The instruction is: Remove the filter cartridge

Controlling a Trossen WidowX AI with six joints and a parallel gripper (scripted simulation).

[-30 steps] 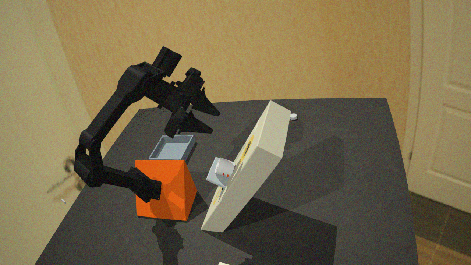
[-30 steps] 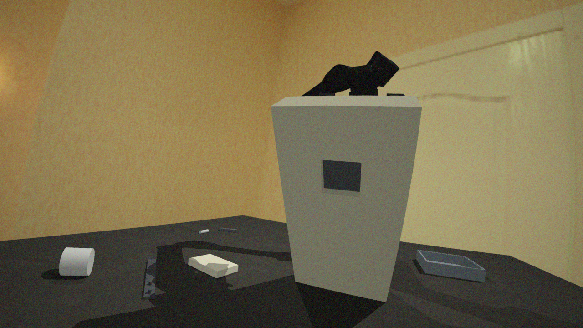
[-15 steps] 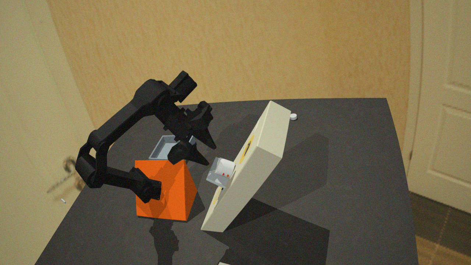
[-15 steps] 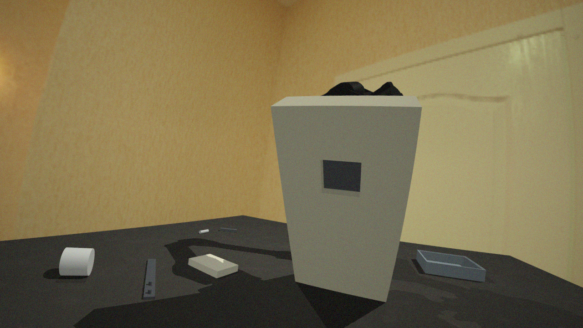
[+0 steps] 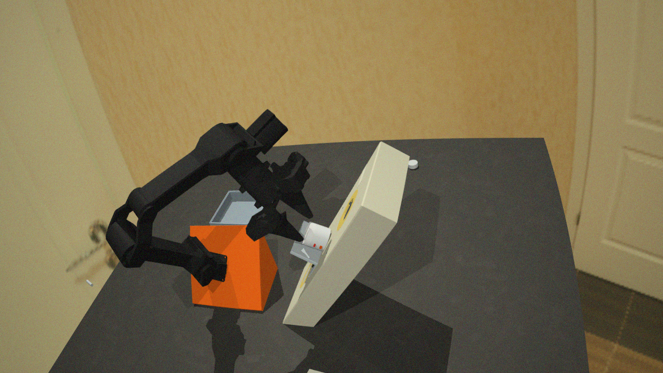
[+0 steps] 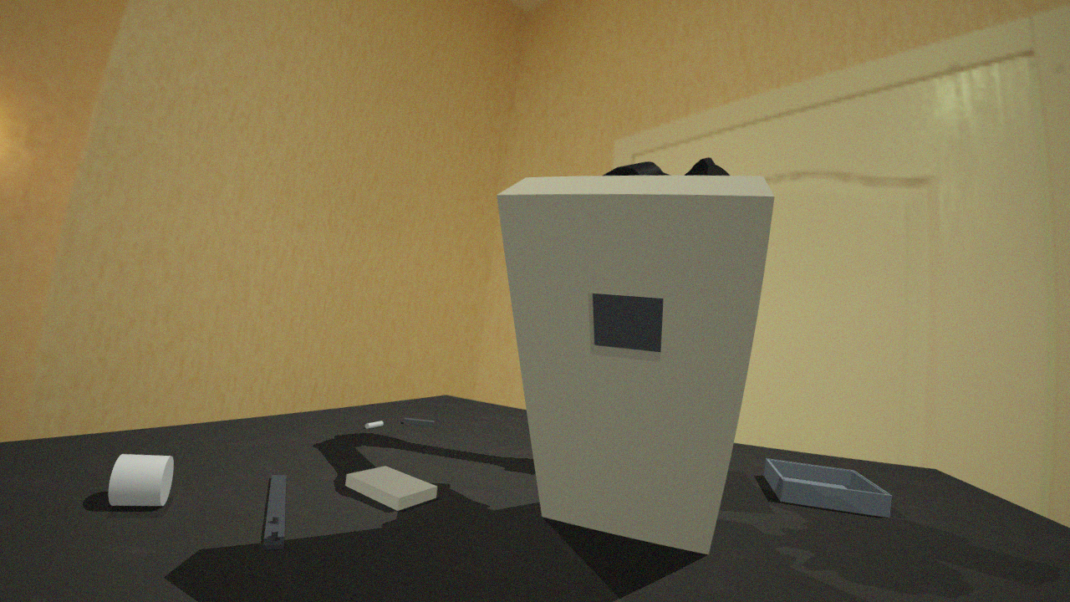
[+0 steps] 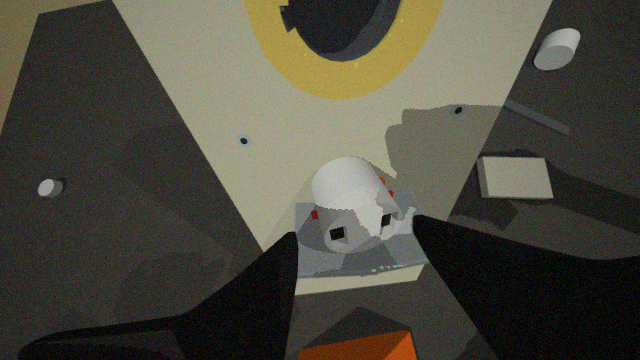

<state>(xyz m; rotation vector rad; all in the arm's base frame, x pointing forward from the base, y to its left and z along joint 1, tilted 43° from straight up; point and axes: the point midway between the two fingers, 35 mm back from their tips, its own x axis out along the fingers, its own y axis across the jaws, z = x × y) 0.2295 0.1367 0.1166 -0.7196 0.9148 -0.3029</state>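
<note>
Now: gripper tip 10 mm short of the white round filter cartridge and 10 mm above it. The rest, counted from my gripper tip: cream service panel 60 mm ahead, 30 mm below; then grey tray 340 mm behind, 260 mm to the left, 190 mm below.
</note>
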